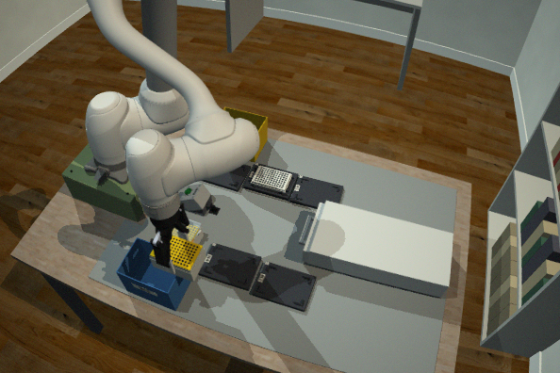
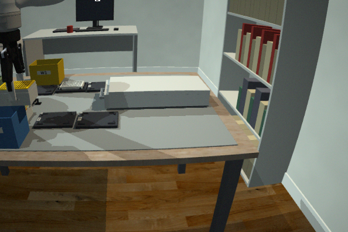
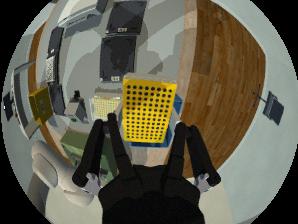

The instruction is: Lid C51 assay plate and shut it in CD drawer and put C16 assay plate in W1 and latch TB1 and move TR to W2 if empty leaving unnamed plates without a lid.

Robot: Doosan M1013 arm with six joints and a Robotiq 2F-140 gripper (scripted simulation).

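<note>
The green key DONE lies 300 mm to the left of my hand, 120 mm below it and 120 mm behind it. The rest, counted from my hand: blue bin W2 (150 mm below, 80 mm behind, 30 mm to the right); lid park (460 mm to the left, 180 mm below, 60 mm behind); tip rack TR (10 mm to the right, 10 mm below, 10 mm behind).
</note>
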